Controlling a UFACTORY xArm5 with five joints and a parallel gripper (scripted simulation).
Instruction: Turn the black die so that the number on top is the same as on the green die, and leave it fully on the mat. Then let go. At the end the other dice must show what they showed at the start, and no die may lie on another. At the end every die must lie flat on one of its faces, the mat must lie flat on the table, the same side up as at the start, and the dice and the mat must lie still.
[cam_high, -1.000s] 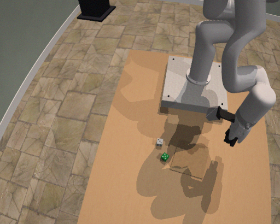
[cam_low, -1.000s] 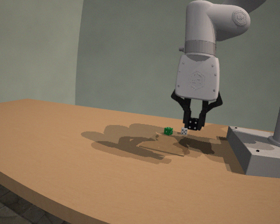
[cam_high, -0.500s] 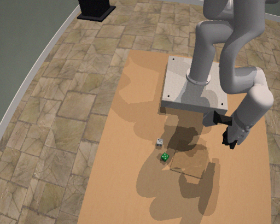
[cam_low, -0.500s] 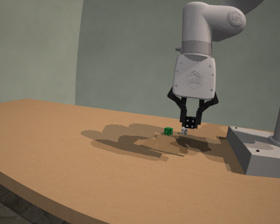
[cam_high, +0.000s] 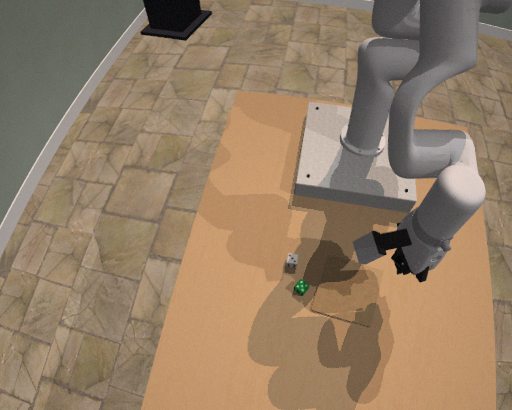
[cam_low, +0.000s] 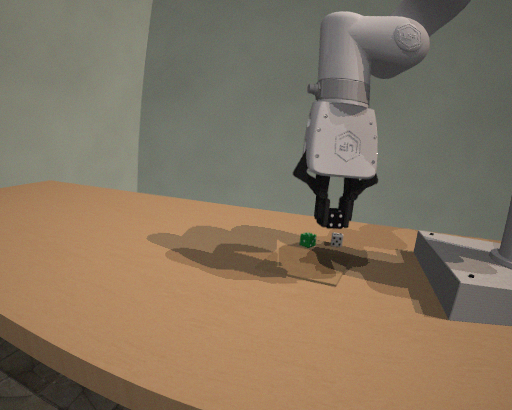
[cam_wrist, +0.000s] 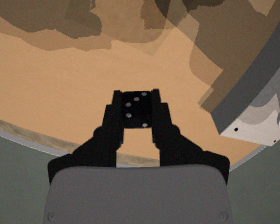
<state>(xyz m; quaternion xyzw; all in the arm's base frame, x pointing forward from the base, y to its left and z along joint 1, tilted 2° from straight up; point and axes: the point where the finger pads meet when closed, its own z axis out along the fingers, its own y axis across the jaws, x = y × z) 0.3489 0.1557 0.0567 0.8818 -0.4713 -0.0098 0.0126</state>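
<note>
The tan mat is 120 mm below my hand, 80 mm to the right of it and 50 mm ahead of it. From my hand the other things lie so: black die: 10 mm below; then green die: 180 mm to the right, 110 mm below, 90 mm ahead; then white die: 230 mm to the right, 110 mm below, 30 mm ahead.
</note>
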